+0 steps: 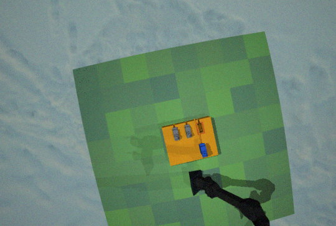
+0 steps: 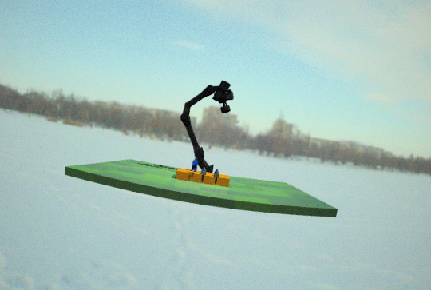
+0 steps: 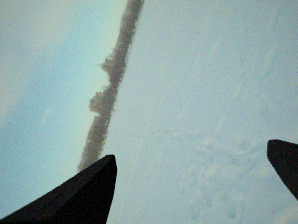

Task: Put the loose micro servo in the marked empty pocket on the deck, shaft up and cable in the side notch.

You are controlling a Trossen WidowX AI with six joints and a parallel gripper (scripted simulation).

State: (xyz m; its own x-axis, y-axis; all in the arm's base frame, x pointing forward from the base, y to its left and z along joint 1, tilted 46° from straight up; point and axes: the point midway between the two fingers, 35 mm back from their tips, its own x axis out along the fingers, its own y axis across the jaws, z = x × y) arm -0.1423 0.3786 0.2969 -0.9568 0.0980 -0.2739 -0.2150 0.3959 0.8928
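My gripper tip is 39 cm short of the orange deck, 6 cm to the left of it and 51 cm above it.
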